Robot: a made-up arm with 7 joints. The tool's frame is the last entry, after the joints.
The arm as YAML. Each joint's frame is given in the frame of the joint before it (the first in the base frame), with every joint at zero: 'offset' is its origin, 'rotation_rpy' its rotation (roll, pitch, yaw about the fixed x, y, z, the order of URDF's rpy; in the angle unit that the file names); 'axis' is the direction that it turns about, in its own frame. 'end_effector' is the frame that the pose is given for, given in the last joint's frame.
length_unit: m
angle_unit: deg
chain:
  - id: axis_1
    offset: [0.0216, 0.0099, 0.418]
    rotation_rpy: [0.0, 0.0, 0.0]
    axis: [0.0, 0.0, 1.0]
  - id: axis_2
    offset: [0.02, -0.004, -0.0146]
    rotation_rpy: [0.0, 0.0, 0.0]
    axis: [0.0, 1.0, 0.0]
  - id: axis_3
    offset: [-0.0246, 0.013, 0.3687]
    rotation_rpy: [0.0, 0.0, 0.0]
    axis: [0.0, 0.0, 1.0]
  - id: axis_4
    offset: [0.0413, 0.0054, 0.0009]
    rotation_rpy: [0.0, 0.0, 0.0]
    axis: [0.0, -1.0, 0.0]
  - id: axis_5
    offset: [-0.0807, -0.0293, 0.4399]
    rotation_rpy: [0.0, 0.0, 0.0]
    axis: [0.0, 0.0, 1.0]
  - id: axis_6
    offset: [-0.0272, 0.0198, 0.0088]
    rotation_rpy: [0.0, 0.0, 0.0]
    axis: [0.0, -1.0, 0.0]
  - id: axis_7
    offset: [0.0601, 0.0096, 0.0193]
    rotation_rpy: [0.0, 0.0, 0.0]
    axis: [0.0, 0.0, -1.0]
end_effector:
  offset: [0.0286, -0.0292, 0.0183]
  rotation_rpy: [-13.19, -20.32, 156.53]
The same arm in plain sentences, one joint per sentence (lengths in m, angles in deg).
The arm has seven revolute joints in a row. What follows holds with every joint at zero, and every direction is one of the base frame's.
The first joint sits 0.0216 m along +x and 0.0099 m along +y and 0.4180 m along +z from the base frame's origin and rotates about +z.
The second joint sits 0.0200 m along +x and 0.0040 m along -y and 0.0146 m along -z from the first joint and rotates about +y.
The third joint sits 0.0246 m along -x and 0.0130 m along +y and 0.3687 m along +z from the second joint and rotates about +z.
The fourth joint sits 0.0413 m along +x and 0.0054 m along +y and 0.0009 m along +z from the third joint and rotates about -y.
The fifth joint sits 0.0807 m along -x and 0.0293 m along -y and 0.4399 m along +z from the fourth joint and rotates about +z.
The sixth joint sits 0.0272 m along -x and 0.0198 m along +y and 0.0088 m along +z from the fifth joint and rotates about -y.
The seventh joint sits 0.0601 m along +x and 0.0096 m along +y and 0.0193 m along +z from the sixth joint and rotates about -z.
The tool frame, which is the frame that the pose is given for, sits 0.0286 m along +x and 0.0292 m along -y and 0.0183 m along +z from the seventh joint; its axes are the base frame's turned by roll -13.19, pitch -20.32 and yaw 156.53 deg (as in URDF: about the fixed x, then y, then z).

